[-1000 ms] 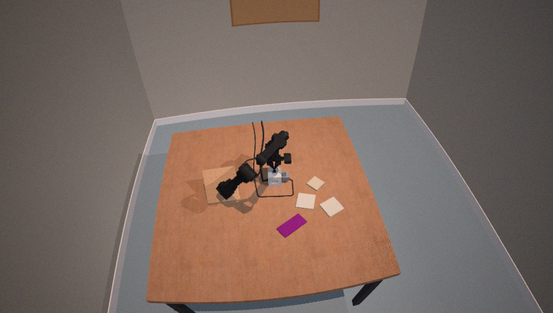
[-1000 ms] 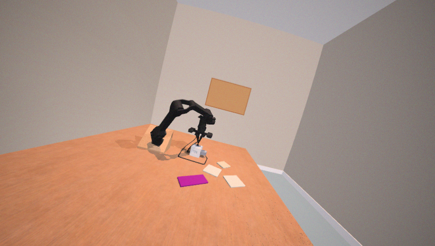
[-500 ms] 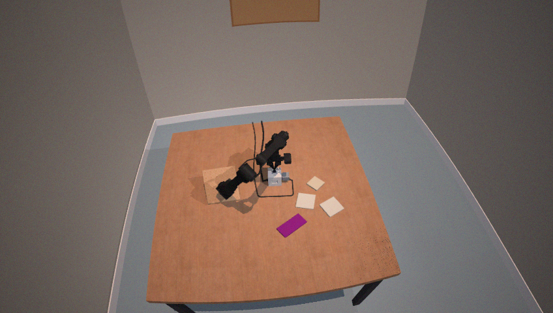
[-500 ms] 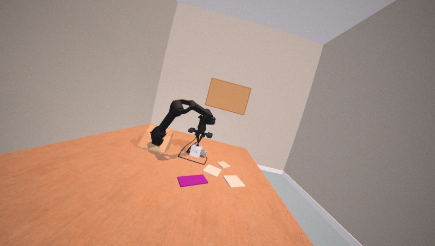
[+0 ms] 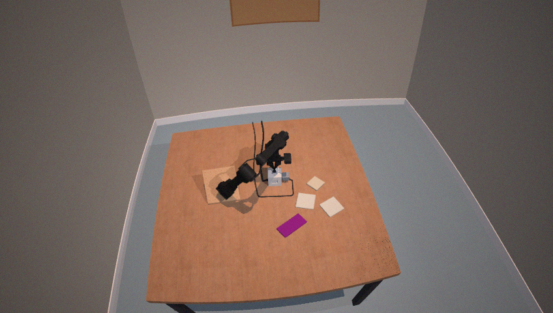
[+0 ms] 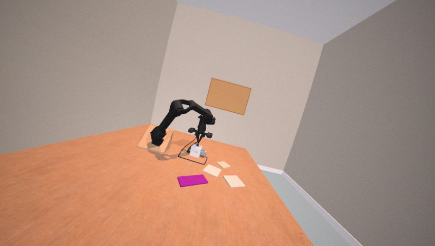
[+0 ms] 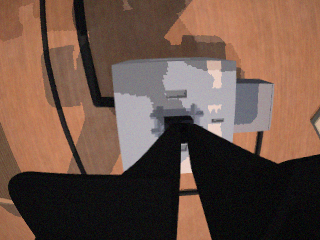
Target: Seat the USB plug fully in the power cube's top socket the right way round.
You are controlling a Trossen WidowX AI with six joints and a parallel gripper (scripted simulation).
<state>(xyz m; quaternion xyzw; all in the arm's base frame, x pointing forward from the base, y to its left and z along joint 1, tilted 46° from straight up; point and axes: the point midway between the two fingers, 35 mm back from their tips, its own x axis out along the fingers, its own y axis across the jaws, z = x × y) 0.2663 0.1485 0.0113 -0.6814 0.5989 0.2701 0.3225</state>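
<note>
My gripper tip is 20 mm above the USB plug. Round my gripper tip: magenta card (320 mm to the right, 100 mm below, 70 mm ahead); USB socket (30 mm below).
</note>
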